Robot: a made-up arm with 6 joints. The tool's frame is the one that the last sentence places.
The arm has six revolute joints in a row. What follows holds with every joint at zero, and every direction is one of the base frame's. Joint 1 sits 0.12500 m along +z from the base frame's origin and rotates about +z. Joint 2 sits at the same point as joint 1 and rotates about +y. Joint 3 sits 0.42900 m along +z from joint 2 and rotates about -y. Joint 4 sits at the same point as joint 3 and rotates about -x. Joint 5 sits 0.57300 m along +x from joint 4 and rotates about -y. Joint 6 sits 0.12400 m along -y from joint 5 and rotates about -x. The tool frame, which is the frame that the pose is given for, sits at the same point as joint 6; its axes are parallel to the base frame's.
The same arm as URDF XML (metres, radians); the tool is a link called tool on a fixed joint. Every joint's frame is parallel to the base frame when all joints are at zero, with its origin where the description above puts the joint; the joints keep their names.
<robot name="arm">
  <joint name="tool_fixed" type="fixed">
    <parent link="link6"/>
    <child link="tool"/>
    <origin xyz="0.0000 0.0000 0.0000"/>
  </joint>
  <joint name="joint 6" type="continuous">
    <parent link="link5"/>
    <child link="link6"/>
    <origin xyz="0.0000 -0.1240 0.0000"/>
    <axis xyz="-1 0 0"/>
  </joint>
  <joint name="joint 5" type="continuous">
    <parent link="link4"/>
    <child link="link5"/>
    <origin xyz="0.5730 0.0000 0.0000"/>
    <axis xyz="0 -1 0"/>
  </joint>
  <joint name="joint 4" type="continuous">
    <parent link="link3"/>
    <child link="link4"/>
    <origin xyz="0.0000 0.0000 0.0000"/>
    <axis xyz="-1 0 0"/>
  </joint>
  <joint name="joint 3" type="continuous">
    <parent link="link2"/>
    <child link="link3"/>
    <origin xyz="0.0000 0.0000 0.4290"/>
    <axis xyz="0 -1 0"/>
  </joint>
  <joint name="joint 2" type="continuous">
    <parent link="link1"/>
    <child link="link2"/>
    <origin xyz="0.0000 0.0000 0.0000"/>
    <axis xyz="0 1 0"/>
  </joint>
  <joint name="joint 1" type="continuous">
    <parent link="base_link"/>
    <child link="link1"/>
    <origin xyz="0.0000 0.0000 0.1250"/>
    <axis xyz="0 0 1"/>
  </joint>
  <link name="base_link"/>
  <link name="link1"/>
  <link name="link2"/>
  <link name="link3"/>
  <link name="link4"/>
  <link name="link5"/>
  <link name="link6"/>
  <link name="tool"/>
</robot>

